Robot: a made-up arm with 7 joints. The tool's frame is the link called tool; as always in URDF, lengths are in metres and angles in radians. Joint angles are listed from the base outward.
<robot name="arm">
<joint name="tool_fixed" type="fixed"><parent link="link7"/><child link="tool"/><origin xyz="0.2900 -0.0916 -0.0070"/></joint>
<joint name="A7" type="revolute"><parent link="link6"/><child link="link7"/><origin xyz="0.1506 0.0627 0.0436"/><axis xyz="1 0 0"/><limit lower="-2.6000" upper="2.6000"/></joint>
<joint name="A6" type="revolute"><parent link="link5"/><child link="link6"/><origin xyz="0.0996 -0.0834 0.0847"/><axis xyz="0 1 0"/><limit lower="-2.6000" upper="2.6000"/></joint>
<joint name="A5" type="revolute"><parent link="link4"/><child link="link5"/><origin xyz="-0.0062 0.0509 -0.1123"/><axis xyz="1 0 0"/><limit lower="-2.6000" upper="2.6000"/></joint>
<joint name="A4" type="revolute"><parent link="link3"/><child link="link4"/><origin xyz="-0.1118 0.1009 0.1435"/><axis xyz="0 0 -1"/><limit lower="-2.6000" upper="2.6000"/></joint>
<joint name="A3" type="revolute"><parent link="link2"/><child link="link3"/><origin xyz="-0.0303 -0.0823 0.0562"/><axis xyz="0 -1 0"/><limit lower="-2.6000" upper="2.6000"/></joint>
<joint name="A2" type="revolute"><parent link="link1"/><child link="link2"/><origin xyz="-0.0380 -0.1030 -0.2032"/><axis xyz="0 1 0"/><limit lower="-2.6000" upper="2.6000"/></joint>
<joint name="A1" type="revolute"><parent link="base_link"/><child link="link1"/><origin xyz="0.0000 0.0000 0.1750"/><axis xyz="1 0 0"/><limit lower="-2.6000" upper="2.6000"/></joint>
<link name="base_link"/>
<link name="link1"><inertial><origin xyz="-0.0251 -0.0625 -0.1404"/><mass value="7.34"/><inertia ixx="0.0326" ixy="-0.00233" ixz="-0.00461" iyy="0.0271" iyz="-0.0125" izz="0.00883"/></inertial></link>
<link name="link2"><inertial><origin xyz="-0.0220 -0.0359 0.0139"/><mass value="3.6"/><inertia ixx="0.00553" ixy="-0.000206" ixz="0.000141" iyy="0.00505" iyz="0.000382" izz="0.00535"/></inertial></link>
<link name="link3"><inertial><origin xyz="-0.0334 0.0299 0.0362"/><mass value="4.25"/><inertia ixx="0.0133" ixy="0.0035" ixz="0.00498" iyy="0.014" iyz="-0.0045" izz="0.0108"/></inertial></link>
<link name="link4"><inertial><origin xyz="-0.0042 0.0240 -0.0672"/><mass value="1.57"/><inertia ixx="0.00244" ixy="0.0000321" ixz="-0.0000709" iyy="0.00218" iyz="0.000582" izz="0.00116"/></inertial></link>
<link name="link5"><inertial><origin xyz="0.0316 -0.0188 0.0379"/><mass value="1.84"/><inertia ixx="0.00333" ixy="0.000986" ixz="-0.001" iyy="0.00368" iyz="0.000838" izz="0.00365"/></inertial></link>
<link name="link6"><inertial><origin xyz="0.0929 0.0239 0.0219"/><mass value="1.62"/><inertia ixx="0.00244" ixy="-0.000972" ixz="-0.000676" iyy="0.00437" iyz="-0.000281" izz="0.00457"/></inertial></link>
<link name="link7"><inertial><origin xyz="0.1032 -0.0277 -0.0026"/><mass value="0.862"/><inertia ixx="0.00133" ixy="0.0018" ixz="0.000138" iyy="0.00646" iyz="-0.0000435" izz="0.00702"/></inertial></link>
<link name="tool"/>
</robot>
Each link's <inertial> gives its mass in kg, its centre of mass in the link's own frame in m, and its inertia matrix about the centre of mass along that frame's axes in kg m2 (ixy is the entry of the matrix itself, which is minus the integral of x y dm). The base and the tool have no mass. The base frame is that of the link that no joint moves.
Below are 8 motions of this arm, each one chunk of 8 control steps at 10 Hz.
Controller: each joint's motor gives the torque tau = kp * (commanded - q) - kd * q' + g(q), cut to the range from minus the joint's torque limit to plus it. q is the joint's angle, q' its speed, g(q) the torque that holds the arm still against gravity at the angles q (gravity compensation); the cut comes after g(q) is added. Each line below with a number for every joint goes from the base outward.
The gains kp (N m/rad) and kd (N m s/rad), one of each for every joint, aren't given. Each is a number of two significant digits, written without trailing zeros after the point. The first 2 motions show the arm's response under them.
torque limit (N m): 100 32 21 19 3.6 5.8 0.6
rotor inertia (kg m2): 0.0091 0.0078 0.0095 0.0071 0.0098 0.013 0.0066
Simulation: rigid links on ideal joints. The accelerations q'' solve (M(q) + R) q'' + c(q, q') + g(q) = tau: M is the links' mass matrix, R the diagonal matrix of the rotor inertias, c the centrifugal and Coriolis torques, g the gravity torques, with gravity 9.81 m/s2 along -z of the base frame. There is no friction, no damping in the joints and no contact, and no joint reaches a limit. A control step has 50 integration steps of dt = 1/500 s. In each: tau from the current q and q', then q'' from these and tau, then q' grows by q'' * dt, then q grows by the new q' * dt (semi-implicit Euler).
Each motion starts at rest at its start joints. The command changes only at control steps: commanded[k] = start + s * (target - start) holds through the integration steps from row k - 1 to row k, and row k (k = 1, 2, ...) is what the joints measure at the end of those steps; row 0 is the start. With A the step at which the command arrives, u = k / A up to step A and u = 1 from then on. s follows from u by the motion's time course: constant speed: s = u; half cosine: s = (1 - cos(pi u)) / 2; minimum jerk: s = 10 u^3 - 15 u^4 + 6 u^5; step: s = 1 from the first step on.
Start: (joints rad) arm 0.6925 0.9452 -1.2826 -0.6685 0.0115 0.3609 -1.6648
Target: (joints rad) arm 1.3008 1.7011 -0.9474 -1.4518 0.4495 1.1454 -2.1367
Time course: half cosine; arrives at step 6
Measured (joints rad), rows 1 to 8:
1: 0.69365 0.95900 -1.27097 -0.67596 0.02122 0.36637 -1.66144
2: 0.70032 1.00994 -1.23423 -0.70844 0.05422 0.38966 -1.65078
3: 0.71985 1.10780 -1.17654 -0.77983 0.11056 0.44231 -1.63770
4: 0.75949 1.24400 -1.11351 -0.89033 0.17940 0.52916 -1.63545
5: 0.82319 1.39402 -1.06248 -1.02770 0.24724 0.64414 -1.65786
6: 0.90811 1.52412 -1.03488 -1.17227 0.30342 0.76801 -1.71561
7: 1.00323 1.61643 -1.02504 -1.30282 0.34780 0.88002 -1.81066
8: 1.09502 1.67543 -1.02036 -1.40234 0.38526 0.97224 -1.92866
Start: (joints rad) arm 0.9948 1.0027 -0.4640 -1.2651 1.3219 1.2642 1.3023
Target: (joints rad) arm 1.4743 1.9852 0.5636 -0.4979 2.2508 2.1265 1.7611
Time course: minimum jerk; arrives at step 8
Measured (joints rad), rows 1 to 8:
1: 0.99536 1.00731 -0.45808 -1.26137 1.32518 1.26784 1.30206
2: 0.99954 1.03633 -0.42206 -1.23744 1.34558 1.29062 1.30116
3: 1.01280 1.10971 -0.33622 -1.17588 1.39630 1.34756 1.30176
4: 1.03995 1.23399 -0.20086 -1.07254 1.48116 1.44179 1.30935
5: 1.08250 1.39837 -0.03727 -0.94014 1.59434 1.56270 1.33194
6: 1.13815 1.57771 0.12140 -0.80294 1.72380 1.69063 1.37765
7: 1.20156 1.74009 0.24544 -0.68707 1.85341 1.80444 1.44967
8: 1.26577 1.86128 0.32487 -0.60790 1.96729 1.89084 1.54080
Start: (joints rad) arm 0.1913 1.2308 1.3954 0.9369 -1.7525 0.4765 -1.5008
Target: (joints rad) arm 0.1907 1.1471 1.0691 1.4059 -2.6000 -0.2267 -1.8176
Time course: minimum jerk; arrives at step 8
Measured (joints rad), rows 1 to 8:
1: 0.19134 1.22966 1.39440 0.93872 -1.75524 0.47408 -1.50076
2: 0.19147 1.22304 1.38796 0.95073 -1.77285 0.45837 -1.50074
3: 0.19123 1.20864 1.37101 0.98283 -1.81845 0.41689 -1.50144
4: 0.18956 1.18844 1.34101 1.03822 -1.89624 0.34453 -1.50375
5: 0.18559 1.16777 1.29936 1.11061 -1.99892 0.24641 -1.50969
6: 0.17983 1.15295 1.25084 1.18782 -2.11266 0.13589 -1.52419
7: 0.17440 1.14774 1.20250 1.25730 -2.22608 0.03035 -1.55291
8: 0.16969 1.14758 1.16466 1.30569 -2.36547 -0.05355 -1.58968

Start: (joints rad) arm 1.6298 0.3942 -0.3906 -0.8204 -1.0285 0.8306 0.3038
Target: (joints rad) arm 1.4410 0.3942 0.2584 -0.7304 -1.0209 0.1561 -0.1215
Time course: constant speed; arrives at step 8
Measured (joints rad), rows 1 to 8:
1: 1.62747 0.40067 -0.37323 -0.81460 -1.02345 0.81815 0.30570
2: 1.62069 0.40819 -0.33949 -0.80258 -1.01695 0.78777 0.30349
3: 1.60939 0.41376 -0.29208 -0.78797 -1.01135 0.74260 0.29207
4: 1.59433 0.41638 -0.23362 -0.77307 -1.00761 0.68599 0.26969
5: 1.57645 0.41621 -0.16661 -0.75882 -1.00583 0.62065 0.23679
6: 1.55671 0.41400 -0.09337 -0.74551 -1.00556 0.54869 0.19494
7: 1.53588 0.41067 -0.01591 -0.73315 -1.00609 0.47180 0.14620
8: 1.51455 0.40703 0.06410 -0.72169 -1.00676 0.39125 0.09268

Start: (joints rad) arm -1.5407 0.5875 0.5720 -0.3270 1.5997 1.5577 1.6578
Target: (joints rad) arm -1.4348 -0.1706 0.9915 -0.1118 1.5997 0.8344 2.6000
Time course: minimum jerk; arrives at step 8
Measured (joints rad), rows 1 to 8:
1: -1.54069 0.58477 0.57218 -0.32644 1.59997 1.55631 1.65970
2: -1.54051 0.56619 0.57496 -0.32257 1.60141 1.54628 1.67325
3: -1.53960 0.51372 0.58858 -0.31160 1.60342 1.51568 1.71282
4: -1.53734 0.41696 0.62241 -0.29182 1.60162 1.45521 1.78371
5: -1.53319 0.28218 0.67983 -0.26450 1.59037 1.36504 1.87488
6: -1.52578 0.13387 0.75404 -0.23174 1.57073 1.25587 1.96811
7: -1.51319 0.00446 0.83046 -0.19575 1.55448 1.14356 2.05646
8: -1.49555 -0.08523 0.89493 -0.16045 1.55265 1.04261 2.14916

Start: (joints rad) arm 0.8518 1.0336 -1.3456 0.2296 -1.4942 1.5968 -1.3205
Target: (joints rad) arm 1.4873 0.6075 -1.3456 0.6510 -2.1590 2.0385 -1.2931
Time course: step
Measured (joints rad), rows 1 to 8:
1: 0.90549 0.91340 -1.38241 0.35481 -1.58353 1.61477 -1.39211
2: 1.00277 0.78401 -1.36770 0.48804 -1.72778 1.69498 -1.43532
3: 1.10513 0.69660 -1.34720 0.56377 -1.85546 1.80233 -1.40932
4: 1.19872 0.64762 -1.33629 0.60206 -1.95156 1.89771 -1.35643
5: 1.27822 0.62425 -1.33411 0.62056 -2.02118 1.96625 -1.30520
6: 1.34224 0.61543 -1.33705 0.62934 -2.07116 2.00855 -1.26604
7: 1.39151 0.61370 -1.34202 0.63370 -2.10651 2.03102 -1.24064
8: 1.42788 0.61457 -1.34697 0.63626 -2.13086 2.04068 -1.22733

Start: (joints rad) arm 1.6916 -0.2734 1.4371 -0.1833 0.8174 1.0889 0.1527
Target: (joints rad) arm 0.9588 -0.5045 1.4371 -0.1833 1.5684 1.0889 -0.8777
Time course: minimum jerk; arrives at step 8
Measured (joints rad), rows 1 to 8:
1: 1.69093 -0.27460 1.43669 -0.18303 0.81940 1.08910 0.15105
2: 1.68581 -0.28229 1.43459 -0.18166 0.83285 1.09015 0.13906
3: 1.66891 -0.30230 1.43129 -0.17964 0.87040 1.09200 0.10210
4: 1.63264 -0.33641 1.42873 -0.17836 0.93918 1.09335 0.02762
5: 1.57321 -0.38084 1.42889 -0.17889 1.03605 1.09246 -0.08749
6: 1.49281 -0.42746 1.43267 -0.18135 1.14791 1.08885 -0.23386
7: 1.39923 -0.46700 1.43947 -0.18498 1.25654 1.08441 -0.39185
8: 1.30290 -0.49333 1.44694 -0.18842 1.34665 1.08226 -0.53882

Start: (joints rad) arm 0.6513 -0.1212 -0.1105 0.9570 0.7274 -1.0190 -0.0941
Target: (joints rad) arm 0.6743 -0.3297 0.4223 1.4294 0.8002 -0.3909 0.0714
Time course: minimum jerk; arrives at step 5
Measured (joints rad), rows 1 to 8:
1: 0.64252 -0.10199 -0.13117 0.94567 0.83176 -1.03793 -0.10693
2: 0.61919 -0.06586 -0.13904 0.97762 1.05645 -0.99400 -0.12757
3: 0.58592 -0.05491 -0.10098 1.07514 1.33770 -0.87973 -0.13505
4: 0.55333 -0.09455 -0.01623 1.23754 1.63539 -0.77650 -0.13706
5: 0.54317 -0.17710 0.09696 1.40305 1.85978 -0.74969 -0.15897
6: 0.56767 -0.27550 0.23099 1.48279 1.90384 -0.74758 -0.19720
7: 0.61356 -0.37218 0.36407 1.48671 1.78140 -0.70848 -0.21075
8: 0.66297 -0.43573 0.45544 1.47732 1.63015 -0.64120 -0.18178

